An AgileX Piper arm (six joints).
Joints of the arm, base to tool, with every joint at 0 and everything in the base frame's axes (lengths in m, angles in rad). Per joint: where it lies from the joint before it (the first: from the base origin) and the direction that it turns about. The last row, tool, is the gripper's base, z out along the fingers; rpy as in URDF.
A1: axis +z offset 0 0 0.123
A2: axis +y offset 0 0 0
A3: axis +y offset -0.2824 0 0.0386
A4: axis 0.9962 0 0.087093 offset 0.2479 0 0.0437
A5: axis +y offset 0 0 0
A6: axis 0.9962 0 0.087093 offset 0.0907 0 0.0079
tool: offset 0 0 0 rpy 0 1.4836 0
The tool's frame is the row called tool.
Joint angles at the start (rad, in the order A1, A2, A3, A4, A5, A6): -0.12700 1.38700 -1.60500 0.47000 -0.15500 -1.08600
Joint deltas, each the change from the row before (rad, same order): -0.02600 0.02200 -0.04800 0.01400 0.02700 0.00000; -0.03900 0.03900 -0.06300 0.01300 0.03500 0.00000; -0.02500 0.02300 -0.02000 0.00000 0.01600 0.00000; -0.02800 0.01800 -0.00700 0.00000 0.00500 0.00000; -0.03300 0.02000 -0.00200 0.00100 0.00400 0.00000; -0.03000 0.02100 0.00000 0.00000 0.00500 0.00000; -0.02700 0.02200 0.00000 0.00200 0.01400 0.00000; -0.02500 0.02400 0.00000 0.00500 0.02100 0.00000
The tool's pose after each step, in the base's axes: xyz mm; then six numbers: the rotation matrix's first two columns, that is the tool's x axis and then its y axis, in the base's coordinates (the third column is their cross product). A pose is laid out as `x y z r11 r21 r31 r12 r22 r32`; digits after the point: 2 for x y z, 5 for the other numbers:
300.28 -51.76 549.29 0.23282 -0.61068 -0.75688 0.41059 0.76722 -0.49273
307.09 -63.79 554.26 0.21689 -0.60907 -0.76288 0.42245 0.76308 -0.48912
312.91 -72.39 552.01 0.19281 -0.61205 -0.76695 0.42751 0.75593 -0.49579
317.47 -82.58 547.99 0.16534 -0.61456 -0.77135 0.43929 0.74613 -0.50031
322.59 -95.12 541.68 0.13033 -0.61457 -0.77802 0.45175 0.73533 -0.50518
328.11 -107.24 534.15 0.09415 -0.61250 -0.78484 0.45955 0.72607 -0.51151
334.11 -118.56 525.40 0.05628 -0.60546 -0.79388 0.45728 0.72247 -0.51858
340.77 -129.57 515.16 0.01664 -0.59281 -0.80517 0.44694 0.72476 -0.52437

